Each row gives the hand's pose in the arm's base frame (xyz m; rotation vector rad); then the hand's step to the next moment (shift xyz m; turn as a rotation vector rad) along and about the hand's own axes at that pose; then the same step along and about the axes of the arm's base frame.
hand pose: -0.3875 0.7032 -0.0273 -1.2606 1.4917 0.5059
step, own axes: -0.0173 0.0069 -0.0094 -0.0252 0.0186 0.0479
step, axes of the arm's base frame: -0.0125 0.0022 0.0166 0.0015 0.0572 0.0005
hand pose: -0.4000 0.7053 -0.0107 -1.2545 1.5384 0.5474
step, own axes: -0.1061 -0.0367 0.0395 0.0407 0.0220 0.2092
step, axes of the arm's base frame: 0.0417 0.0659 0.0899 0.0715 0.1637 -0.1184
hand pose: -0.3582 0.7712 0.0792 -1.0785 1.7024 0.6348
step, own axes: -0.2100 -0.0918 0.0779 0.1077 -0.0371 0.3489
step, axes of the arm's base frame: 0.1419 0.0965 0.1707 0.1794 0.2238 -0.2290
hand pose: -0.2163 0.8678 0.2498 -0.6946 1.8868 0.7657
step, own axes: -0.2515 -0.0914 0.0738 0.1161 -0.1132 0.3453
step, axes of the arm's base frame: 0.2056 0.0323 0.1836 0.2301 0.1710 -0.2516
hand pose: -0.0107 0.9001 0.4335 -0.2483 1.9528 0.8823
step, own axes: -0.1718 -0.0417 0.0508 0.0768 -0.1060 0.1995
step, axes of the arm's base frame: 0.1471 -0.0266 0.1072 0.1482 0.0713 -0.1729
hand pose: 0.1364 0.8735 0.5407 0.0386 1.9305 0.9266
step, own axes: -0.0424 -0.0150 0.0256 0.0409 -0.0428 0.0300
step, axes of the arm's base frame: 0.0477 -0.0122 0.0160 0.0155 0.0030 -0.0645
